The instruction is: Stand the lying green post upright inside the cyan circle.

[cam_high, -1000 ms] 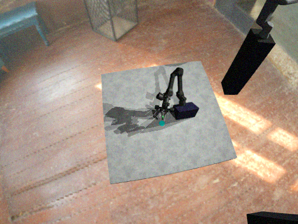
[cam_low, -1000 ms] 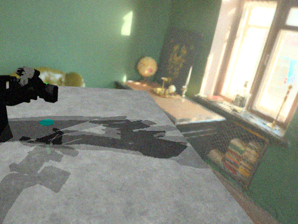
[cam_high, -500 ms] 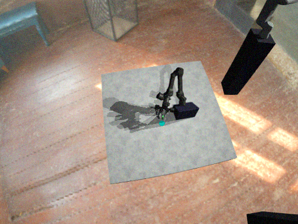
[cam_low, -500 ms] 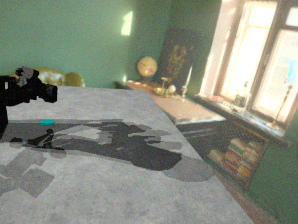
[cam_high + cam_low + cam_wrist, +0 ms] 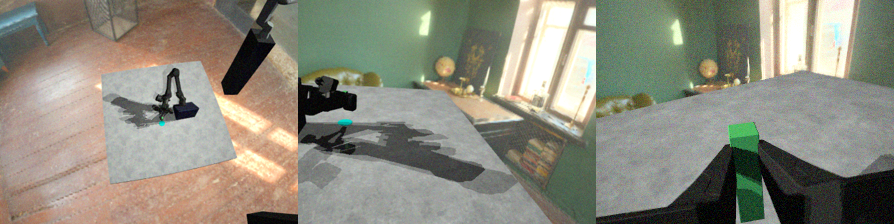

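My gripper tip is now 130 mm above the cyan circle. From my gripper tip the other things lie so: green post 20 mm below.
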